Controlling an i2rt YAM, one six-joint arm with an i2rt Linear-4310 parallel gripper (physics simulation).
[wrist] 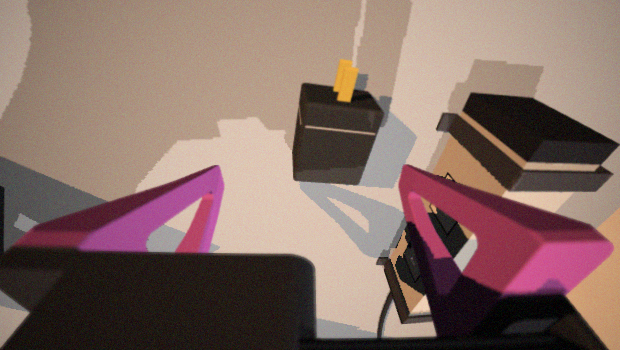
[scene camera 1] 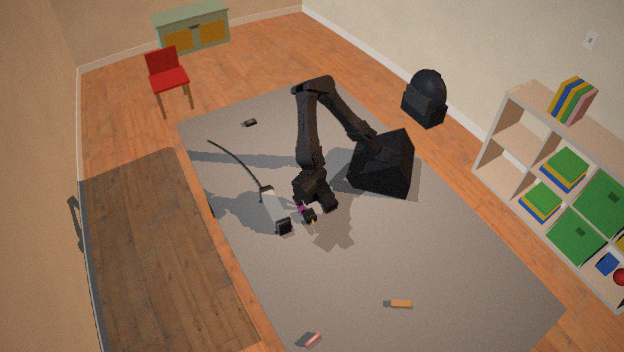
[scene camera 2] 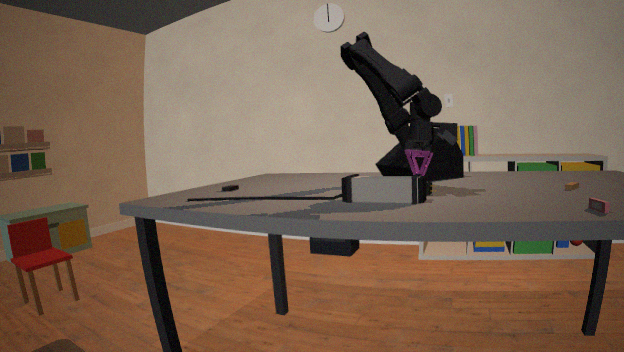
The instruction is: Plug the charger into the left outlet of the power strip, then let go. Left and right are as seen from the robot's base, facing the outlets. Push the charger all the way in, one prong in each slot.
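Places are measured from the arm's base along level axes (x ahead, y left, z up), in centimetres.
Pixels of known places: gripper, fingertip midpoint: [wrist: 311,175] [scene camera 1: 311,208]; arm's base, origin of the base link: [scene camera 1: 375,151].
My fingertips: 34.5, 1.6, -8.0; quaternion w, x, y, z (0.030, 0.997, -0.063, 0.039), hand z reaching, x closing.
Note:
For each thing: its middle in the pictures, then the offset to it from my fingertips, as dx, dy, dz. "spot": a spot on its surface instead.
- black charger, body centre: [wrist: 334,123] [scene camera 2: 425,188] [scene camera 1: 310,217] +1.7, +1.6, -2.2
- power strip, body centre: [wrist: 457,235] [scene camera 2: 384,188] [scene camera 1: 274,208] +10.5, -8.8, -0.7
- black cord, surface spot: [scene camera 2: 265,198] spot: +7.2, -40.3, -3.5
- small dark object, body centre: [scene camera 2: 230,188] [scene camera 1: 250,122] -10.7, -61.2, -3.1
- orange block, body centre: [scene camera 2: 572,185] [scene camera 1: 400,303] +0.4, +47.5, -3.1
- pink block, body centre: [scene camera 2: 598,205] [scene camera 1: 313,339] +30.1, +38.4, -2.7
The black charger [scene camera 1: 309,215] [wrist: 332,150] lies on the table beside the power strip [scene camera 1: 274,206] [scene camera 2: 382,189] [wrist: 465,167], apart from it. Its two yellow prongs [scene camera 1: 313,222] [scene camera 2: 430,188] [wrist: 346,82] point roughly along the strip's length, away from the gripper in the wrist view. The strip mostly hides the charger in scene camera 2. My gripper [scene camera 1: 312,210] [scene camera 2: 420,170] [wrist: 311,175] is open with nothing held. Its magenta fingers stand wide, above and close to the charger. In the wrist view the right finger hides part of the strip's outlet face; the slots are not clear.
A black cord [scene camera 1: 235,157] [scene camera 2: 265,198] runs from the strip's far end. A small dark object [scene camera 1: 249,122] [scene camera 2: 230,188], an orange block [scene camera 1: 401,303] [scene camera 2: 572,186] and a pink block [scene camera 1: 313,340] [scene camera 2: 598,205] lie farther off on the grey table [scene camera 1: 450,275] [scene camera 2: 450,230].

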